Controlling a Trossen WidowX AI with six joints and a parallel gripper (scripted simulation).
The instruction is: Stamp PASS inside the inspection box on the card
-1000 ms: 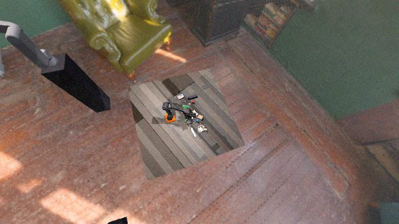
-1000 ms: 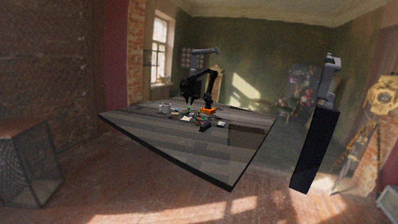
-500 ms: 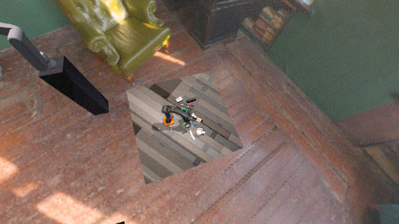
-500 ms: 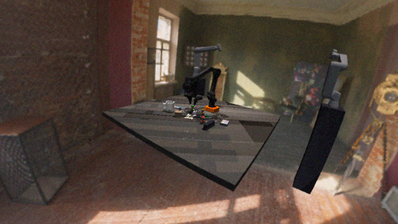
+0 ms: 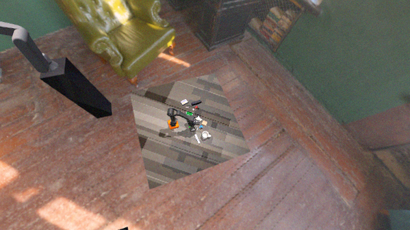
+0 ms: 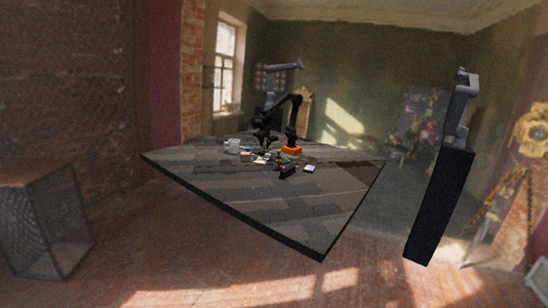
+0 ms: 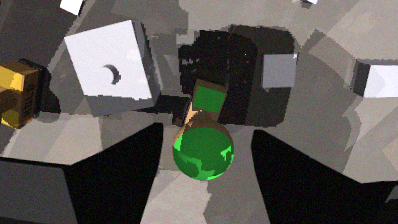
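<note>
Now: the green ink pad 190 mm to the left of my gripper tip, 40 mm below it and 40 mm ahead of it. Round my gripper tip: cream card: 110 mm ahead, 80 mm to the left, 50 mm below.
</note>
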